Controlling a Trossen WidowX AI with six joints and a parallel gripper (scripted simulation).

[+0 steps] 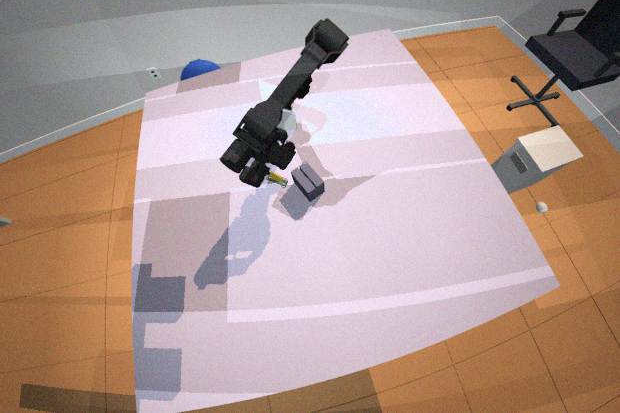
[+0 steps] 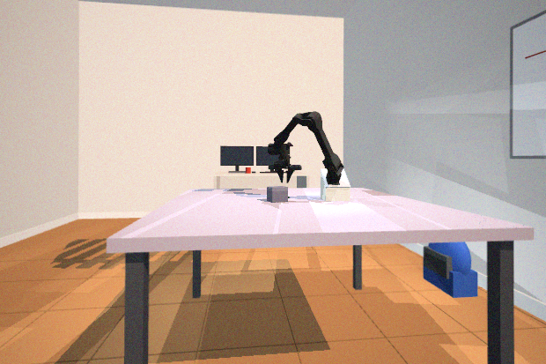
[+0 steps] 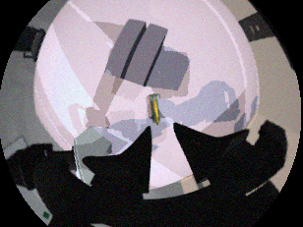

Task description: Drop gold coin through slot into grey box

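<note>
Now: the gold coin 60 mm below my gripper tip.
</note>
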